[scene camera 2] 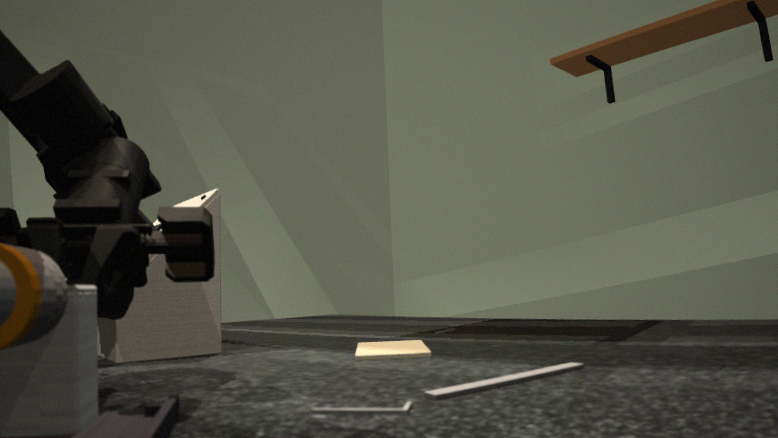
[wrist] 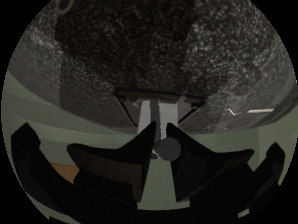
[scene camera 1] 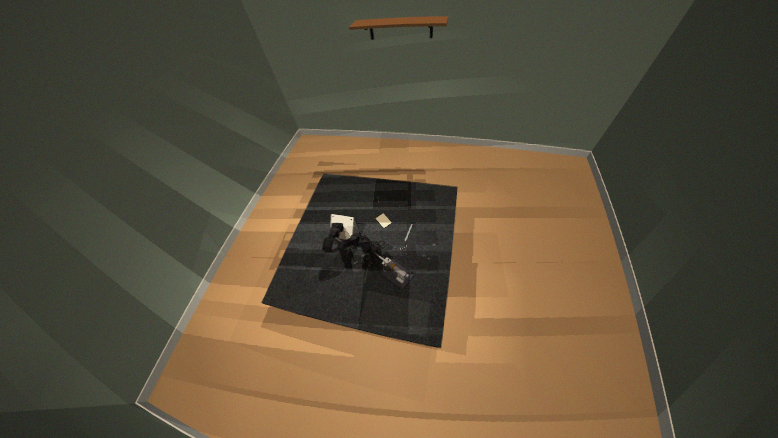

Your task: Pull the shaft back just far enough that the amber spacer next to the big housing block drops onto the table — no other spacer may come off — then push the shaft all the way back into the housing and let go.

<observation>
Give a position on a grey block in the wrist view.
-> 141, 106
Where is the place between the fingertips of the gripper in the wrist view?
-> At 161, 125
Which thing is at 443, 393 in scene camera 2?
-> A thin grey bar.
</observation>
